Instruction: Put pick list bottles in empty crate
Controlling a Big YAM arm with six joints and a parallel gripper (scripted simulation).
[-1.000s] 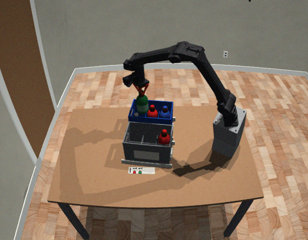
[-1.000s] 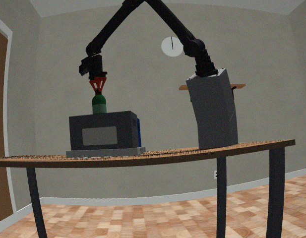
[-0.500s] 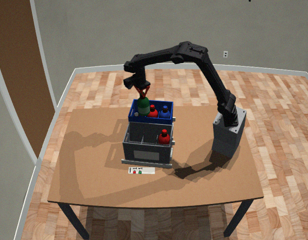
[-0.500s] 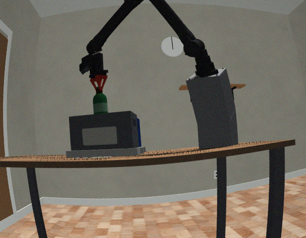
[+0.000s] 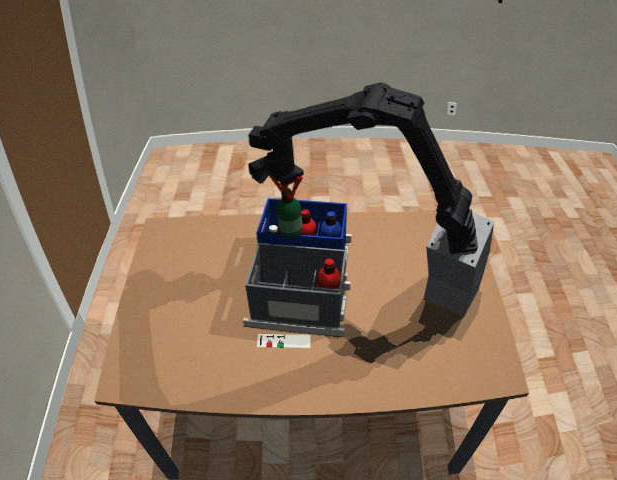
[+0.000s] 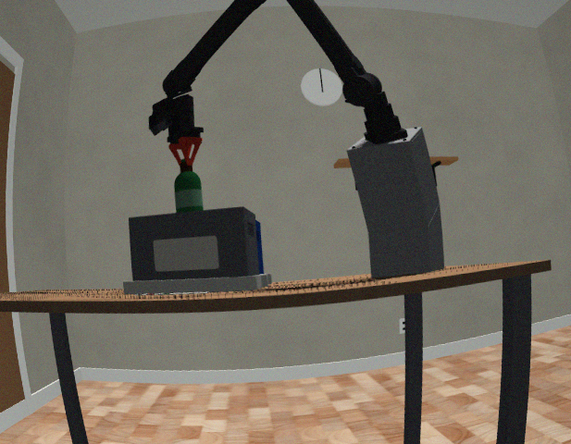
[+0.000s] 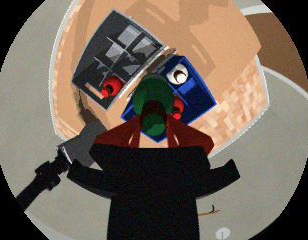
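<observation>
My gripper is now 6 cm above the green-labelled bottle. Round my hand: blue-labelled bottle: 12 cm behind, 12 cm to the right, 24 cm below; red-labelled bottle: 13 cm behind, 11 cm to the left, 24 cm below; grey crate: 4 cm behind, 15 cm to the left, 25 cm below.
</observation>
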